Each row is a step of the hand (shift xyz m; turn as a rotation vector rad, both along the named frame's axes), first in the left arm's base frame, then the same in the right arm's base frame.
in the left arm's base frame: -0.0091 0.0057 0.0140 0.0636 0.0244 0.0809
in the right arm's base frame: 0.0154 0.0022 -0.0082 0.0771 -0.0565 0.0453
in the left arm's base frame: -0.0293 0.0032 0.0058 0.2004 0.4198 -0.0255
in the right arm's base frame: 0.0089 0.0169 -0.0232 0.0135 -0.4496 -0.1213
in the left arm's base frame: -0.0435 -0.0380 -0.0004 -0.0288 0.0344 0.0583
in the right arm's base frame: -0.0015 0.0571 -0.0085 0.0649 -0.0048 -0.0342
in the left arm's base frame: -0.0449 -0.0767 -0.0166 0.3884 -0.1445 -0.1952
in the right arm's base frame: -0.0226 0.0866 0.0125 -0.2491 -0.1520 0.3531
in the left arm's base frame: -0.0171 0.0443 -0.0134 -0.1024 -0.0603 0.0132
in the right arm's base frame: -0.0055 -0.0230 -0.0433 0.0144 0.1130 -0.0364
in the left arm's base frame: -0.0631 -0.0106 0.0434 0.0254 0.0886 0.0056
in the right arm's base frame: 0.0473 0.0510 -0.0337 0.0153 -0.0834 -0.0365
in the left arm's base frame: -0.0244 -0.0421 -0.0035 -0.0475 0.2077 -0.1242
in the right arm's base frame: -0.0069 0.0476 0.0079 -0.0894 -0.1317 -0.1884
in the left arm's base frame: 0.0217 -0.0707 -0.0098 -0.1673 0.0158 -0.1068
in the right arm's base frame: -0.0214 0.0390 0.0599 -0.0873 0.0925 -0.1532
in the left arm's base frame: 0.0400 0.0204 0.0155 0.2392 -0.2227 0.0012
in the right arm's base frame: 0.0143 -0.0408 0.0196 -0.0521 0.0129 0.3224
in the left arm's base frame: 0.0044 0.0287 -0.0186 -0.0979 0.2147 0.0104
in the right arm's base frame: -0.0148 -0.0254 -0.0180 0.0490 -0.0984 -0.2091
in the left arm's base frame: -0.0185 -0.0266 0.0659 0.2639 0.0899 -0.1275
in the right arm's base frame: 0.0631 0.0350 0.0137 -0.1384 -0.2455 0.1207
